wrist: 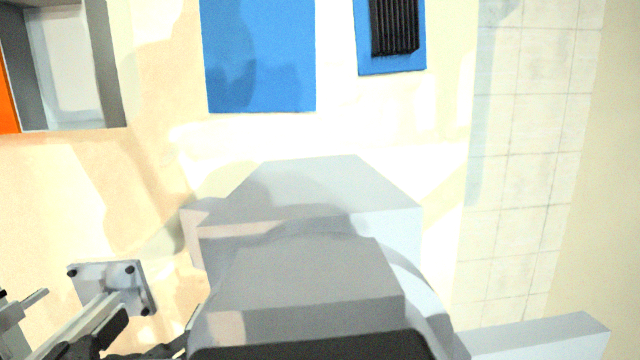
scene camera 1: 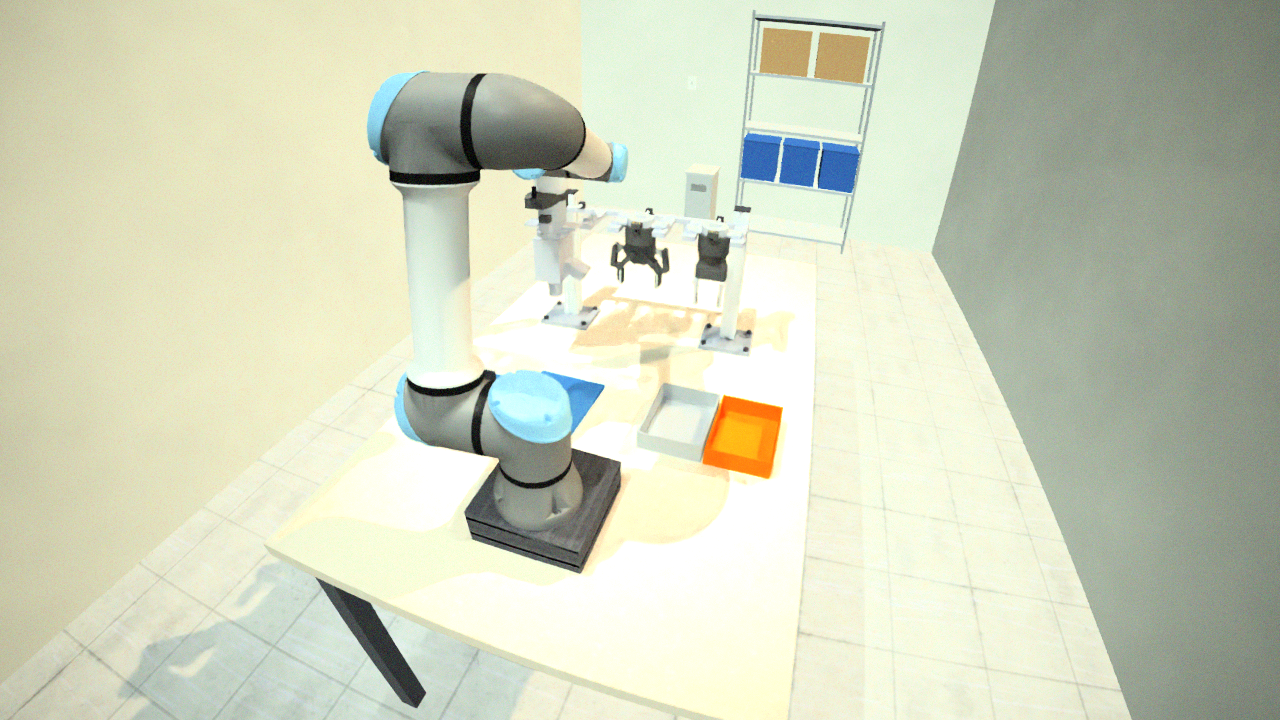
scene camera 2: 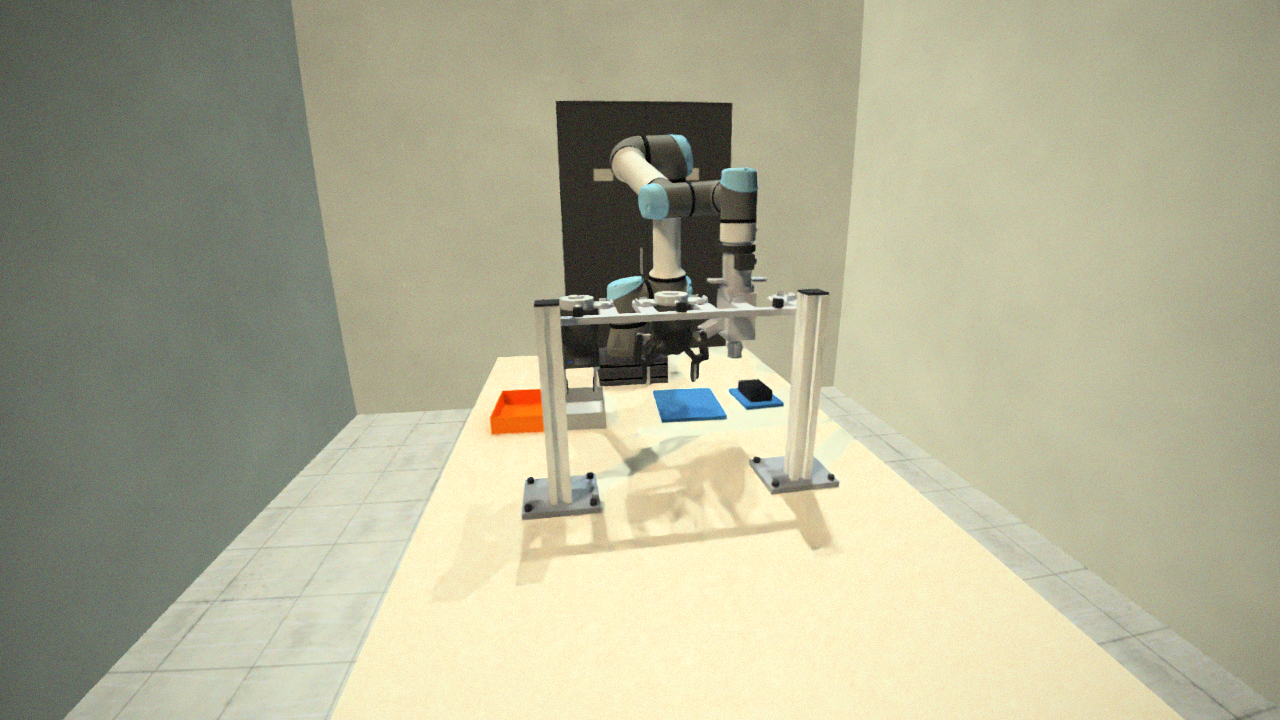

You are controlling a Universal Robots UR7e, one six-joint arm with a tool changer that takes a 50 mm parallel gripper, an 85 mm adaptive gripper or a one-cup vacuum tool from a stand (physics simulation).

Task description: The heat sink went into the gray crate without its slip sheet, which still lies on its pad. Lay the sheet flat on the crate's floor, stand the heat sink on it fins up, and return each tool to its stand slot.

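Places are measured from the arm's base along level axes (x ahead, y left, z up), in millimetres.
Where they show: arm's base, origin of the base link: (scene camera 1: 538, 494) (scene camera 2: 630, 350).
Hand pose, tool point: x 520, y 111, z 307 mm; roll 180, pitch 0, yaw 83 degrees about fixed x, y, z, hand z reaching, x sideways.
Observation:
Things, the pixels of their top centre, and the offset from my tool point. "spot": a spot on its surface instead.
- vacuum tool, middle of its top: (scene camera 2: 732, 271) (scene camera 1: 555, 216) 3 mm back, 10 mm right, 5 mm up
- black heat sink, middle of its top: (wrist: 397, 10) (scene camera 2: 754, 384) 183 mm back, 159 mm left, 339 mm down
- small blue pad, surface spot: (wrist: 392, 65) (scene camera 2: 763, 403) spot: 118 mm back, 152 mm left, 369 mm down
- larger blue pad, surface spot: (wrist: 285, 60) spot: 154 mm back, 5 mm right, 369 mm down
- pale rectangle, surface spot: (wrist: 67, 60) spot: 228 mm back, 333 mm right, 374 mm down
- orange crate, middle of its top: (scene camera 1: 713, 419) (wrist: 3, 67) (scene camera 2: 550, 400) 228 mm back, 399 mm right, 336 mm down
The arm carries the vacuum tool (scene camera 1: 554, 288) (scene camera 2: 733, 349) (wrist: 310, 200), high near the stand's free end slot. Its cup tip holds nothing visible and is hidden in the wrist view. The black heat sink (scene camera 2: 754, 390) (wrist: 395, 27) stands fins up on the small blue pad (scene camera 2: 756, 403) (wrist: 392, 65). The larger blue pad (scene camera 1: 581, 394) (scene camera 2: 689, 404) (wrist: 285, 60) bears no visible sheet. A pale rectangle (wrist: 67, 60), apparently the slip sheet, lies flat on the floor of the gray crate (scene camera 1: 666, 445) (scene camera 2: 586, 416) (wrist: 107, 65). The crate holds no heat sink.
The tool stand (scene camera 1: 732, 286) (scene camera 2: 805, 385) holds the black adaptive gripper (scene camera 1: 639, 241) (scene camera 2: 673, 335) in its middle slot and the parallel gripper (scene camera 1: 712, 255) (scene camera 2: 581, 349) in an end slot. An orange crate (scene camera 1: 742, 438) (scene camera 2: 519, 419) stands beside the gray one.

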